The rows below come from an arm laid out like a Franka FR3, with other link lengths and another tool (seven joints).
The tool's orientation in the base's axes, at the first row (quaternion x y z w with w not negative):
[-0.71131 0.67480 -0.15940 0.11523]
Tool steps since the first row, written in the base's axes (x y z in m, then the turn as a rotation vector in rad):
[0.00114 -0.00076 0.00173 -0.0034 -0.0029 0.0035]
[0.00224 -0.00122 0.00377 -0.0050 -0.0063 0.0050]
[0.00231 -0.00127 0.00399 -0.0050 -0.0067 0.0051]
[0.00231 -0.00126 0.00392 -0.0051 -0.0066 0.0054]
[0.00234 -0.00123 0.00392 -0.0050 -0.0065 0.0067]
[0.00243 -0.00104 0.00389 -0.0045 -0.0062 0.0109]
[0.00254 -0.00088 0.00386 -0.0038 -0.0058 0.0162]
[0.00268 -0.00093 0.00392 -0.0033 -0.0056 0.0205]
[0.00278 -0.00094 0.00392 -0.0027 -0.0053 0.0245]
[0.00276 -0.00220 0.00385 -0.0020 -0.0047 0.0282]
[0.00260 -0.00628 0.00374 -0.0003 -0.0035 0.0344]
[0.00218 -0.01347 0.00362 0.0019 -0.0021 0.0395]
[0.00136 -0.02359 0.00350 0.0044 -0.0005 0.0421]
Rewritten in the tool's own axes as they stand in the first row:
[0.00092 -0.00166 -0.00112 0.0030 0.0020 -0.0044]
[0.00157 -0.00342 -0.00256 0.0064 0.0031 -0.0062]
[0.00164 -0.00357 -0.00273 0.0068 0.0031 -0.0063]
[0.00162 -0.00354 -0.00267 0.0068 0.0031 -0.0066]
[0.00160 -0.00357 -0.00266 0.0068 0.0025 -0.0078]
[0.00141 -0.00365 -0.00261 0.0068 0.0004 -0.0115]
[0.00125 -0.00375 -0.00255 0.0068 -0.0023 -0.0161]
[0.00131 -0.00390 -0.00254 0.0069 -0.0044 -0.0199]
[0.00132 -0.00399 -0.00251 0.0069 -0.0065 -0.0234]
[0.00257 -0.00387 -0.00238 0.0066 -0.0085 -0.0265]
[0.00663 -0.00342 -0.00214 0.0059 -0.0125 -0.0317]
[0.01377 -0.00254 -0.00182 0.0050 -0.0166 -0.0356]
[0.02381 -0.00110 -0.00150 0.0037 -0.0200 -0.0371]

